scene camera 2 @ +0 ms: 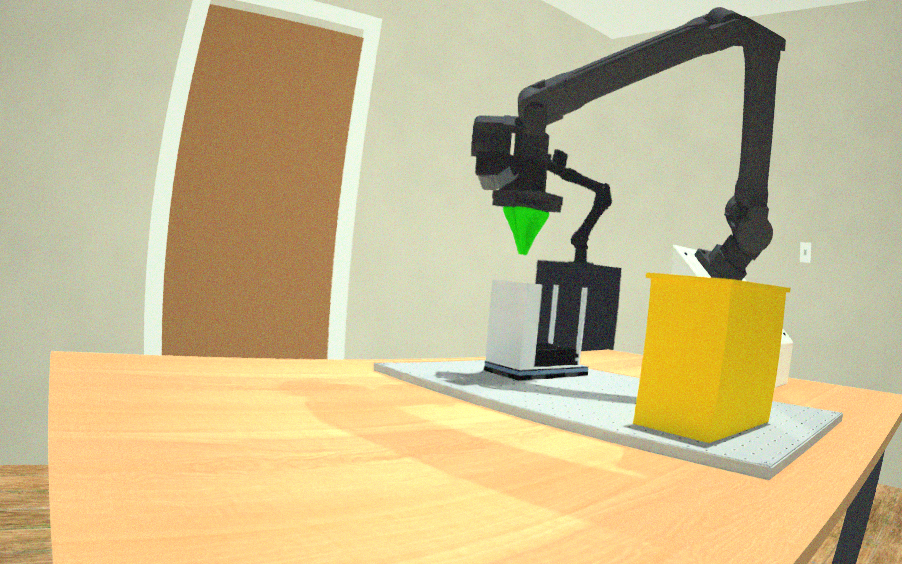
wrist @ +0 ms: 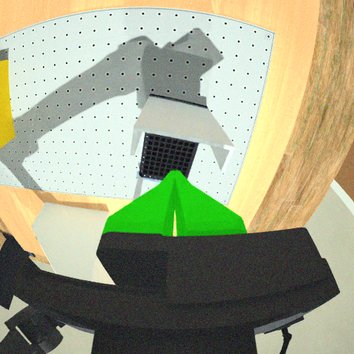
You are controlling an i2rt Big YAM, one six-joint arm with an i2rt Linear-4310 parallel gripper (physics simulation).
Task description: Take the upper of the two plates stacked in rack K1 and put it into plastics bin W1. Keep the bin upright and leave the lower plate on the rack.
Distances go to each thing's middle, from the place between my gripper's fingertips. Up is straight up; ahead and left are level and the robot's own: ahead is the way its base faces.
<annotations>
The plastics bin W1 [scene camera 2: 712, 345] is 2 cm ahead of my hand, 40 cm to the left of it and 11 cm below it.
</annotations>
